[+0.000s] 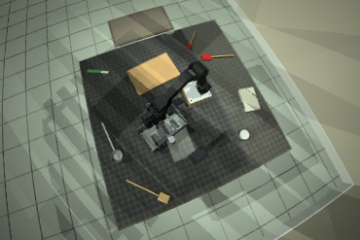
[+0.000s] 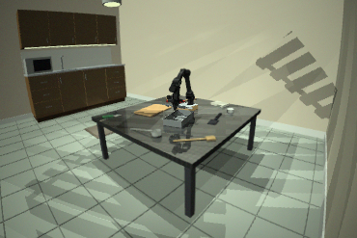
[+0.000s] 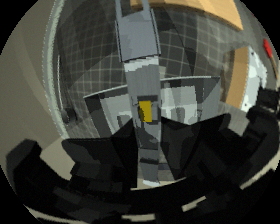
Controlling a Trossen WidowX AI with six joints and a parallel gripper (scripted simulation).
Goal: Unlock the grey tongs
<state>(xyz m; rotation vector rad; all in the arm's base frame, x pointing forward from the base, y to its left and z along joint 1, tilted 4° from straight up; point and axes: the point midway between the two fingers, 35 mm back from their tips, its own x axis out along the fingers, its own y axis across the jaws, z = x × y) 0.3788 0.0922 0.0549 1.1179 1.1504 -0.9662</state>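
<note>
My gripper tip is now 11 cm past the wooden board, 39 cm to the left of it and 9 cm above it. The rest, counted from my gripper tip: black spatula 23 cm behind, 29 cm to the left, 10 cm below; roasting tin 2 cm behind, 4 cm to the left, 7 cm below; yellow lock piece 3 cm to the right, 4 cm above.
</note>
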